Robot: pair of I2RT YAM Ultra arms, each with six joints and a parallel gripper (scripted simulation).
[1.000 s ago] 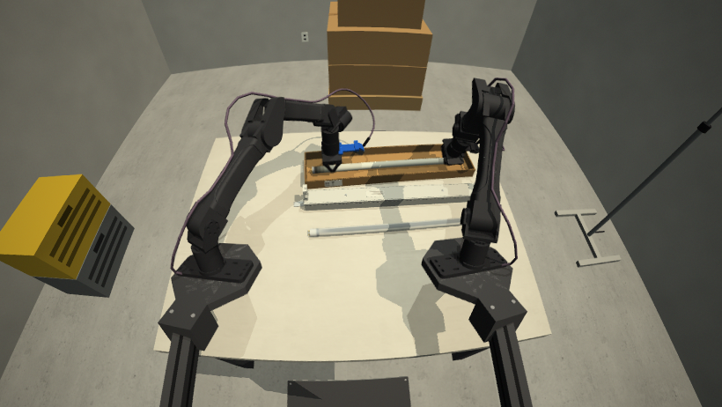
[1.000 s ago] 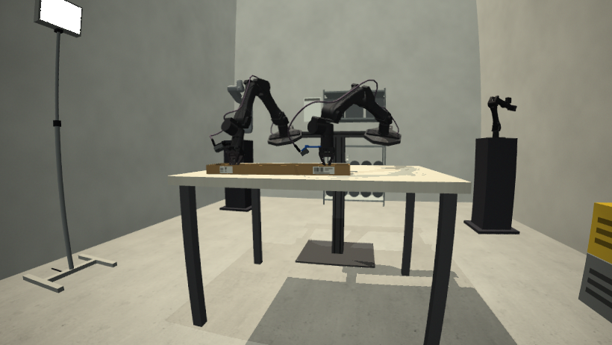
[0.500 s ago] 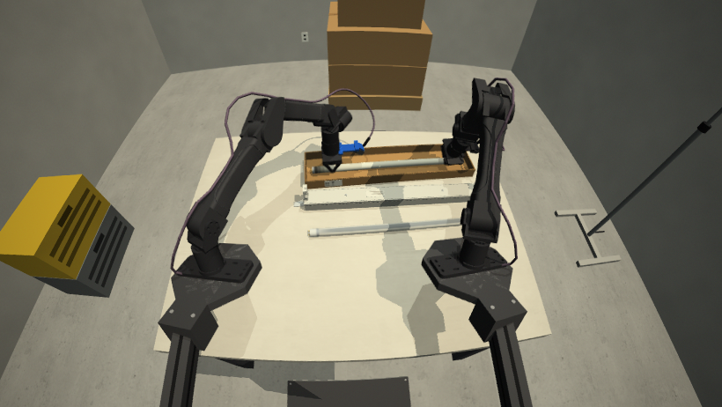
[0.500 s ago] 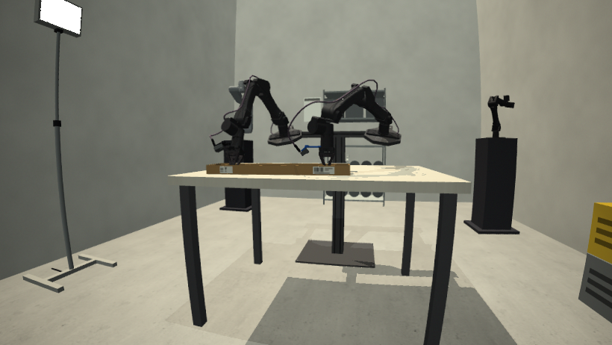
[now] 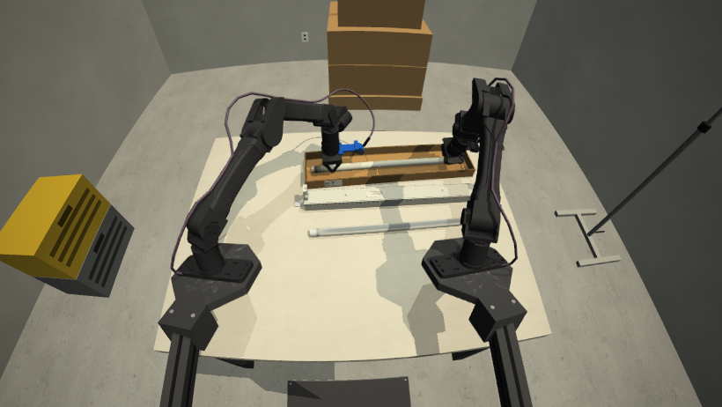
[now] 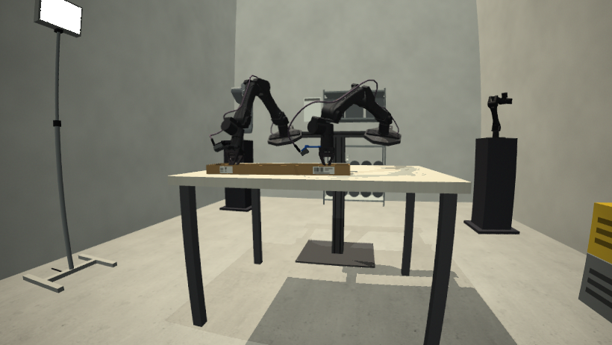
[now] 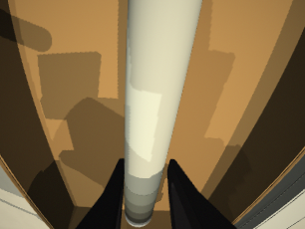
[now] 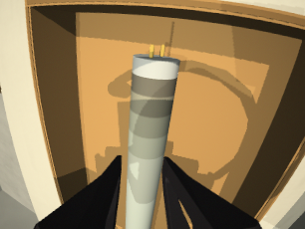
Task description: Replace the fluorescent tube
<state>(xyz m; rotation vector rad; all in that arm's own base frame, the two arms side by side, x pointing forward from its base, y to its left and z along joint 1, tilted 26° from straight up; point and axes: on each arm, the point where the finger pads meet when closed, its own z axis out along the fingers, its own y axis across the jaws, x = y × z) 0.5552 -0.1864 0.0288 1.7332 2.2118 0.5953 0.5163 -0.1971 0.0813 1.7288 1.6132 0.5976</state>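
Right now my left hand is 26 cm past the LED tube, 23 cm to the left of it and 1 cm above it. Also, from my left hand: old fluorescent tube 22 cm to the right, 2 cm ahead, 1 cm below; then white light fixture 22 cm to the right, 13 cm behind, 3 cm above; then brown carton 22 cm to the right, 2 cm ahead.
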